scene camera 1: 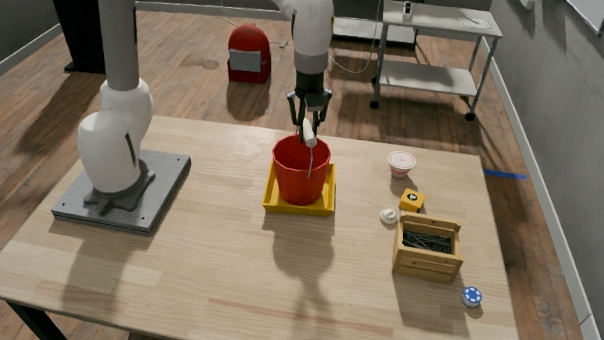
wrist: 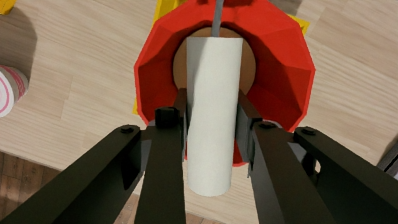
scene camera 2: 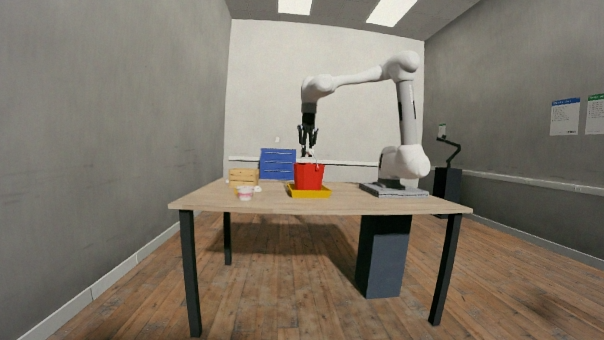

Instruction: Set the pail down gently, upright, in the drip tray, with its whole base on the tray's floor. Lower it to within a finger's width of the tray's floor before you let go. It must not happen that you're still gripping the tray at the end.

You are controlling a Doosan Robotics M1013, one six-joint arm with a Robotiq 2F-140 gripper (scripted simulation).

The pictures show: my gripper, a yellow drip tray and a red pail.
My gripper shows as well in the wrist view.
